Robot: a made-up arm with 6 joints.
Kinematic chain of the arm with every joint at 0, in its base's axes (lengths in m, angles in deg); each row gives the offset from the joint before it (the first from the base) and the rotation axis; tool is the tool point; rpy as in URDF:
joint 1: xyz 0 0 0.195 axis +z
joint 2: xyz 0 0 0 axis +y
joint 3: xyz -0.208 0 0.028 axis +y
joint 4: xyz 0.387 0 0.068 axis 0.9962 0 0.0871
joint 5: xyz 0 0 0 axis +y
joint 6: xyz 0.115 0 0.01 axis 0.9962 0 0.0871
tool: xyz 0 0 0 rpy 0 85 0
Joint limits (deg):
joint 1: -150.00..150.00
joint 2: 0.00..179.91
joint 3: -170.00..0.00
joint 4: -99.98..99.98
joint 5: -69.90..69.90
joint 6: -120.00..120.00
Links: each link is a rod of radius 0.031 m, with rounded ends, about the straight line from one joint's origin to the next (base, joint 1, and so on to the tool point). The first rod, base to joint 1, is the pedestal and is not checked.
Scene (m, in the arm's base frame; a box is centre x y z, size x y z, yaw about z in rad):
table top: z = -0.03
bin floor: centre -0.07 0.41 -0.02 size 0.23 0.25 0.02 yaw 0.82
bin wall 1: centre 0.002 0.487 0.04 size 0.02 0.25 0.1 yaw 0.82
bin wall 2: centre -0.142 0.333 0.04 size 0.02 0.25 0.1 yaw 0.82
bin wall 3: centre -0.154 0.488 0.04 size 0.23 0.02 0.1 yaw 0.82
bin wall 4: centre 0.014 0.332 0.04 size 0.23 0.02 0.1 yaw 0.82
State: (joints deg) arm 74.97 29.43 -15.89 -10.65 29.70 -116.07
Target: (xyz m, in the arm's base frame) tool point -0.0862 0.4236 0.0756
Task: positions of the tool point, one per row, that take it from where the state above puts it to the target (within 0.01 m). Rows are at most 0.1 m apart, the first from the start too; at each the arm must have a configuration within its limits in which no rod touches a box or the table.
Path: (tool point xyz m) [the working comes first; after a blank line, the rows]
Joints at the target: 101.95 94.67 -48.13 -9.74 10.03 -116.07
Straight joint move there: clear.

1: 0.0658 0.3334 0.2119
2: 0.0347 0.3638 0.1899
3: -0.0017 0.3908 0.1600
4: -0.0425 0.4117 0.1218
5: -0.0862 0.4236 0.0756

